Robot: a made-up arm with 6 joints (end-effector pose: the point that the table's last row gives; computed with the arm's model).
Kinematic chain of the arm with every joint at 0, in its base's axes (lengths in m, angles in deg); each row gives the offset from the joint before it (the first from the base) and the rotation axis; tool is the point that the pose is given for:
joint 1: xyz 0 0 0.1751 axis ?
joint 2: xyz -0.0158 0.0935 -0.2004 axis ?
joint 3: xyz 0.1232 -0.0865 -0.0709 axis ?
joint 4: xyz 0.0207 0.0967 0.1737 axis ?
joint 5: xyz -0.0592 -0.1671 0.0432 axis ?
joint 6: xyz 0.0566 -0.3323 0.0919 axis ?
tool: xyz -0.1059 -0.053 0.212
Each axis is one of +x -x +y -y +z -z.
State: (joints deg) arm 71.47 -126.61 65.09 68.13 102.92 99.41
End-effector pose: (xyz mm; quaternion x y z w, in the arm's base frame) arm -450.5 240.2 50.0 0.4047 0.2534 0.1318 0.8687
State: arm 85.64 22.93 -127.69 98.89 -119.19 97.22
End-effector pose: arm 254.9 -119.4 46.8 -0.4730 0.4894 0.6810 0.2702
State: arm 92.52 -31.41 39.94 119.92 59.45 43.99
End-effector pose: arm 304.0 -389.5 425.9 -0.2513 0.7983 0.1131 0.5355
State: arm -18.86 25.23 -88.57 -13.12 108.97 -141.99
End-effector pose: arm 587.8 -247.2 -146.6 -0.0127 0.6773 -0.5816 0.4504
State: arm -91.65 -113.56 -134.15 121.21 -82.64 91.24
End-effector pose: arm -355.8 -265.7 485.9 -0.8324 0.0750 -0.3455 0.4267
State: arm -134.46 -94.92 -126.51 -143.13 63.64 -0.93
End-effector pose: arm 419.3 -306.7 568.8 0.4139 -0.7318 0.5401 0.0378
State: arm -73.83 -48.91 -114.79 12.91 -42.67 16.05
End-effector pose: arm 5.2 448.7 423.5 -0.2908 0.0084 0.9462 0.1413
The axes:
joint 1: +x
joint 2: +y
joint 3: -z
joint 4: -x
joint 5: +y
joint 6: -x

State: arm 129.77 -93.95 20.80 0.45 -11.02 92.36
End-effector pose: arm -284.2 287.9 248.1 0.3027 0.4089 -0.6781 0.5305
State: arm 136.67 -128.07 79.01 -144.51 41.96 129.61
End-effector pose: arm -159.2 -237.9 126.2 -0.2416 0.1094 0.9293 0.2572
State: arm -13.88 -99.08 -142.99 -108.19 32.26 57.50
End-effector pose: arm 278.3 77.6 120.5 -0.6629 0.3280 0.6303 0.2359
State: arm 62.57 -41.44 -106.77 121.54 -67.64 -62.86
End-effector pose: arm -703.0 -240.1 -62.1 -0.5486 -0.6423 0.5013 0.1875
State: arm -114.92 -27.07 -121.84 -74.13 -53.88 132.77
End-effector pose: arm 196.5 -260.2 351.4 -0.7778 0.0524 0.6262 0.0162
